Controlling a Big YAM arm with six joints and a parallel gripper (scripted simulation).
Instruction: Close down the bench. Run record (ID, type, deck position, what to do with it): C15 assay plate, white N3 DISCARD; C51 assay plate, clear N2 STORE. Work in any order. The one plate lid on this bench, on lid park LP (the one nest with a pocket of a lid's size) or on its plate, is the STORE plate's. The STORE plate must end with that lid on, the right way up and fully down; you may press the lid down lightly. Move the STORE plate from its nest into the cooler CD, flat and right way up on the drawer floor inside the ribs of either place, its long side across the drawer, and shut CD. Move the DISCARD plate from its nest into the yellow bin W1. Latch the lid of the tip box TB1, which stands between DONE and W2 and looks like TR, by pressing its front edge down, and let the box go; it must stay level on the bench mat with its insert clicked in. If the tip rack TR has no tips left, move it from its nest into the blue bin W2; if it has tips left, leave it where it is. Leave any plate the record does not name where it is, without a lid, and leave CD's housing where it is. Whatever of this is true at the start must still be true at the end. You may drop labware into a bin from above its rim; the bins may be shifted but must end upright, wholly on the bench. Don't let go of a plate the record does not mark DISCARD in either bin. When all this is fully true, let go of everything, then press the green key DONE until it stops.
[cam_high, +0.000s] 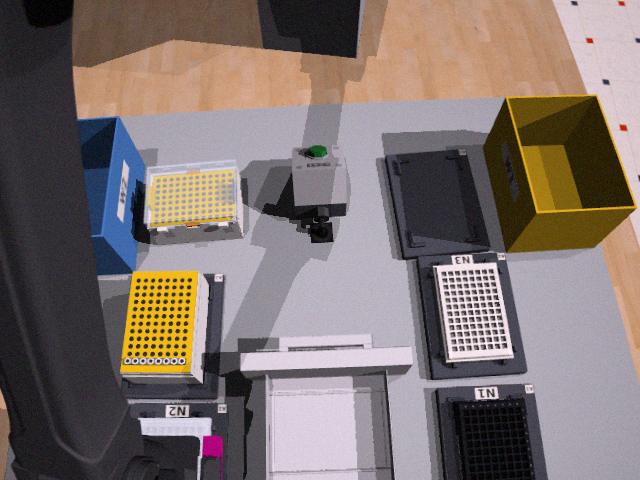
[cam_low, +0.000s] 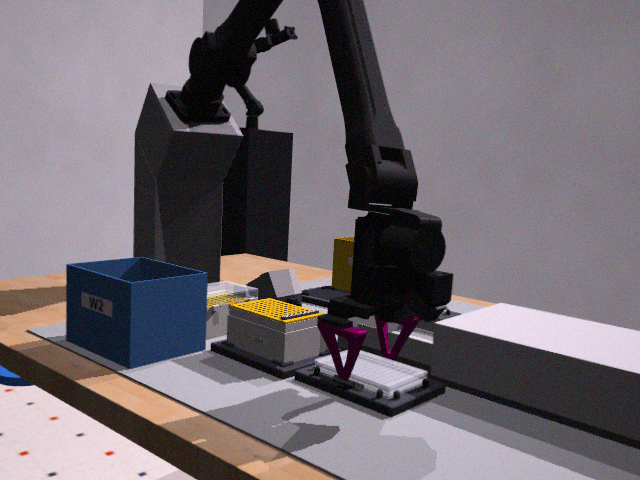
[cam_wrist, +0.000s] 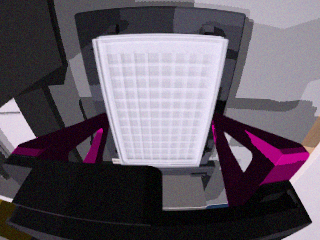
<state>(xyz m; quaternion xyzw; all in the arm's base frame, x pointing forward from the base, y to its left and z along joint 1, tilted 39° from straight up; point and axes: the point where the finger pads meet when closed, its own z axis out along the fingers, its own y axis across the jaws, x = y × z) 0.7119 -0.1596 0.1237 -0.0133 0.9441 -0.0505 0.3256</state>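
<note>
My gripper is now right at the plate lid. From my hand the other things lie so: tip rack TR: 17 cm behind, 3 cm above, 2 cm to the right; clear plate: 1 cm below; nest N2: 2 cm below.
</note>
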